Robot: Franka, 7 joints.
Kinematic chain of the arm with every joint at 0, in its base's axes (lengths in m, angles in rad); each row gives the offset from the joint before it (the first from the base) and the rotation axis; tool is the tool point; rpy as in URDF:
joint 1: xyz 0 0 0.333 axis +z
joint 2: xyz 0 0 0 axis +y
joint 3: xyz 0 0 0.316 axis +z
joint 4: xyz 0.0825 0 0 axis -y
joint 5: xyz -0.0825 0 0.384 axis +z
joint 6: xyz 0 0 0 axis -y
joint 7: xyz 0.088 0 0 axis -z
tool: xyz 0 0 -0.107 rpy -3.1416 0 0
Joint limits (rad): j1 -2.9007..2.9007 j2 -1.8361..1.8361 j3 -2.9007..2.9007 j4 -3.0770..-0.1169 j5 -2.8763..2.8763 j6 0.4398..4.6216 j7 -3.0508..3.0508
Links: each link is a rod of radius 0.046 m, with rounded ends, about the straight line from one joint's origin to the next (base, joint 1, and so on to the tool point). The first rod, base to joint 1, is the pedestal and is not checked.
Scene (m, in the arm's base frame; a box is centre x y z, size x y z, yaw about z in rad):
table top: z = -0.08
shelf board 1: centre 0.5 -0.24 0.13 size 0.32 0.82 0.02 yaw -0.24
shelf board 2: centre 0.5 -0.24 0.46 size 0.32 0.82 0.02 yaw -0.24
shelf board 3: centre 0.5 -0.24 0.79 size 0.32 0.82 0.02 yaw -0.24
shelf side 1: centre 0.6 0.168 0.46 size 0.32 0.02 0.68 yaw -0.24
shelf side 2: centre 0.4 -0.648 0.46 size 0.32 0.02 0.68 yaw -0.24
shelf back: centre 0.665 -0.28 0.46 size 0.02 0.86 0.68 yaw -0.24
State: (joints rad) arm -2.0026 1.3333 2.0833 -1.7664 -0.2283 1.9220 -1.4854
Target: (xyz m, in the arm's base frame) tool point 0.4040 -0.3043 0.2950
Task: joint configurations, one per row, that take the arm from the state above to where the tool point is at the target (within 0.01 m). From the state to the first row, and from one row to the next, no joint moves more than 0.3 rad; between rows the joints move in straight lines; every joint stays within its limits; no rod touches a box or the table.
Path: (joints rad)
1: -2.2300 1.5274 2.2387 -1.9680 -0.1819 1.7395 -1.4854
2: -2.4573 1.7216 2.3941 -2.1696 -0.1355 1.5571 -1.4854
3: -2.5505 1.6002 2.1235 -2.2903 -0.1648 1.4382 -1.4854
4: -2.6438 1.4788 1.8530 -2.4110 -0.1940 1.3194 -1.4854
5: -2.7370 1.3575 1.5824 -2.5317 -0.2232 1.2006 -1.4854
6: -2.5161 1.3740 1.5635 -2.3891 -0.2490 1.3830 -1.4854
7: -2.2952 1.3905 1.5447 -2.2464 -0.2748 1.5653 -1.4854
8: -2.0743 1.4070 1.5258 -2.1038 -0.3006 1.7477 -1.4854

